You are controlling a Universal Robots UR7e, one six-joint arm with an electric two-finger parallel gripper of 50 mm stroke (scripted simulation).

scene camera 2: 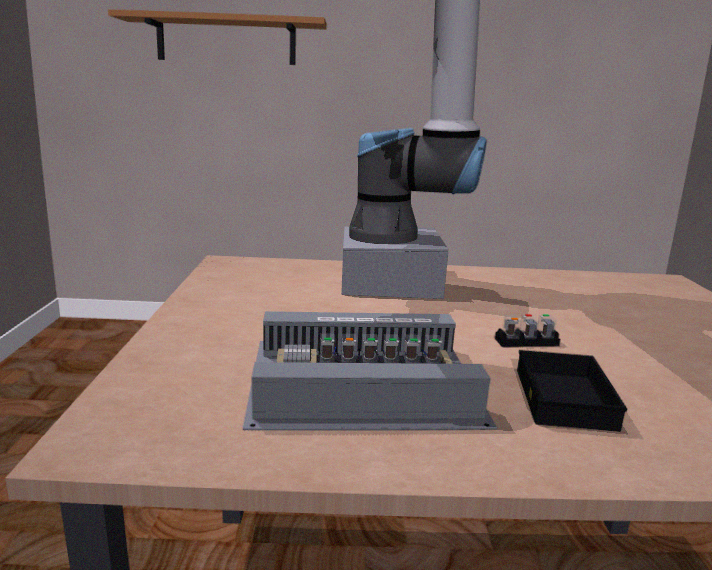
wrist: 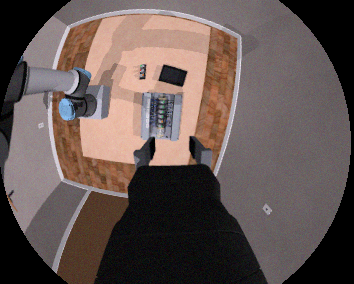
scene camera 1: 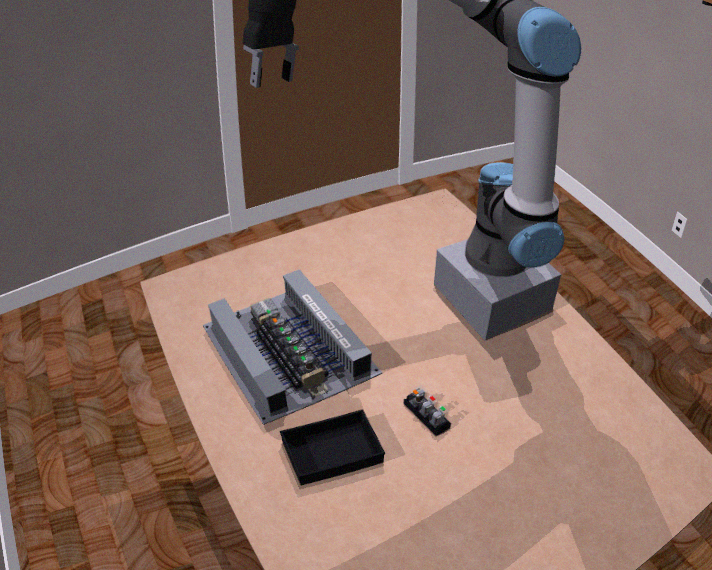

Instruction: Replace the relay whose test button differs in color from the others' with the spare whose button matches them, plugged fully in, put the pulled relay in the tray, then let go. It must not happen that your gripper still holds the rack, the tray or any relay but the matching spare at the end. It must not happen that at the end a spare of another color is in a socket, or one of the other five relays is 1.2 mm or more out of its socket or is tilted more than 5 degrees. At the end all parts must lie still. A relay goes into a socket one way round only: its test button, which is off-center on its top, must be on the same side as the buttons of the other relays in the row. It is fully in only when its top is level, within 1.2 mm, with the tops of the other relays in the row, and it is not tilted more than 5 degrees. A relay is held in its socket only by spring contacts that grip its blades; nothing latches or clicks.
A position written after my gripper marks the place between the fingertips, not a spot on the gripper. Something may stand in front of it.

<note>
I see my gripper [scene camera 1: 271, 82] and a black tray [scene camera 2: 582, 395].
The black tray is seen too in scene camera 1 [scene camera 1: 339, 440]. My gripper shows as well in the wrist view [wrist: 172, 143].
</note>
